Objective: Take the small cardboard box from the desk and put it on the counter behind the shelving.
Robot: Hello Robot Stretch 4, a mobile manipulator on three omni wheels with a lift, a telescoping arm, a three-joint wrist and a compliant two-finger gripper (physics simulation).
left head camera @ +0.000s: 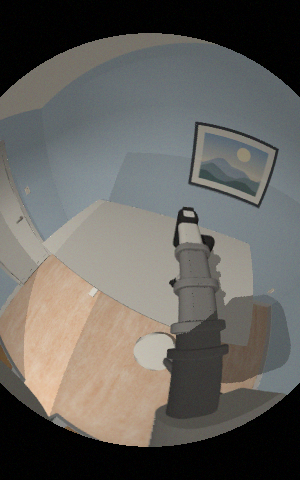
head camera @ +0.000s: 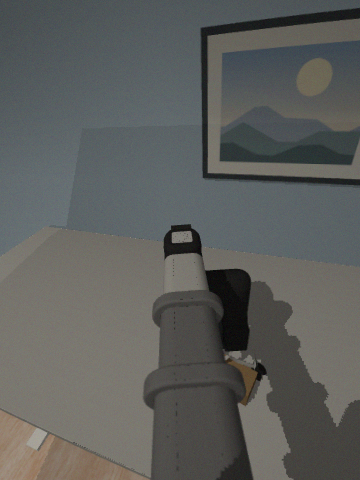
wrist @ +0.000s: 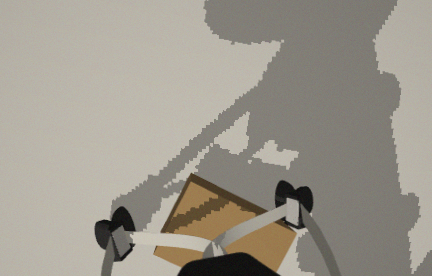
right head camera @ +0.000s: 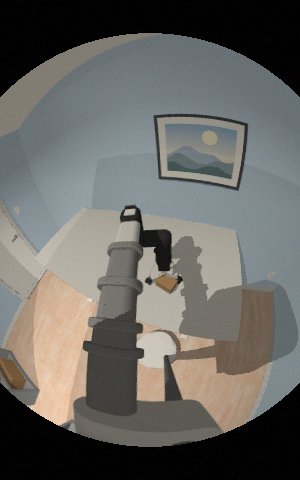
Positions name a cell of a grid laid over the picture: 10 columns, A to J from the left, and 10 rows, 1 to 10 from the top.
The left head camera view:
white desk: E6
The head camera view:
my gripper: G8
white desk: C8
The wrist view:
my gripper: E8
small cardboard box: E8
white desk: C5
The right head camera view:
white desk: G7
